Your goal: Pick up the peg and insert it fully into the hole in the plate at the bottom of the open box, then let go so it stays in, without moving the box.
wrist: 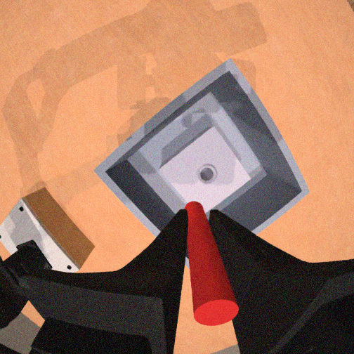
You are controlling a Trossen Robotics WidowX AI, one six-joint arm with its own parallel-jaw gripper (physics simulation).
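The red peg (209, 265) is held between the two black fingers of my gripper (197, 215), which is shut on it. The peg's near end faces the camera and its far end points toward the open box. The grey open box (292, 155) lies beneath and beyond the fingertips, turned at an angle. At its bottom is a pale plate (182, 162) with a round hole (206, 173). The peg's far end appears just below the hole in the view, over the plate's near edge; its height above the plate is hard to tell. The fingers hide the box's near corner.
A brown and white block (65, 227) with small dark holes lies on the orange wood-like table (310, 90) at the left, with a black part over it. The arm's shadow falls across the table at the upper left and into the box.
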